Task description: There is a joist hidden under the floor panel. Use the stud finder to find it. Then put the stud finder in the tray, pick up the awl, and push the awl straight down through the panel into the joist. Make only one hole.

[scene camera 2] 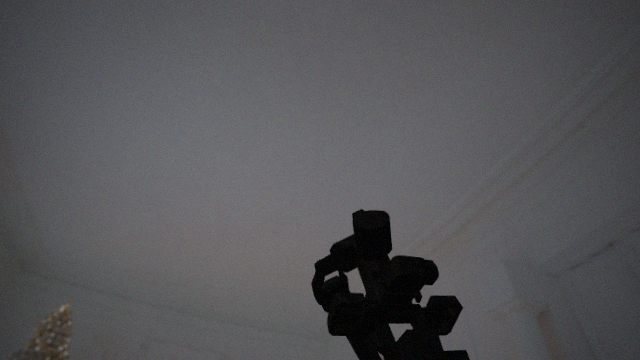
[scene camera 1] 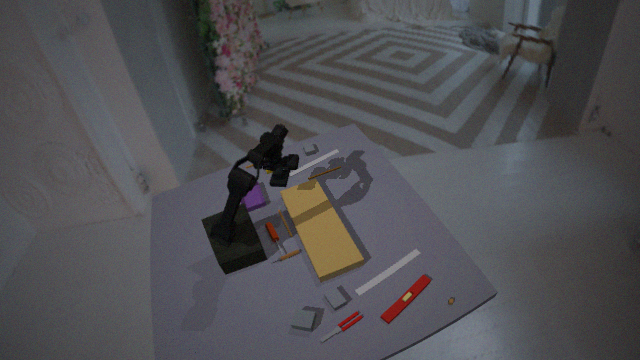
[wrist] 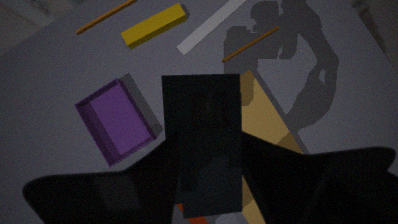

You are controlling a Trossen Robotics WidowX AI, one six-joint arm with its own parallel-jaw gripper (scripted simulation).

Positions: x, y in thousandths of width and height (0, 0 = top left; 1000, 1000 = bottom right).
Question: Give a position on a purple tray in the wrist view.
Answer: At 290, 547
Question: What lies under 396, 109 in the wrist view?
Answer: A yellow bar.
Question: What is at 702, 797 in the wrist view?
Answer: The gripper.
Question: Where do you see a stud finder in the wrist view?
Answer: At 519, 489
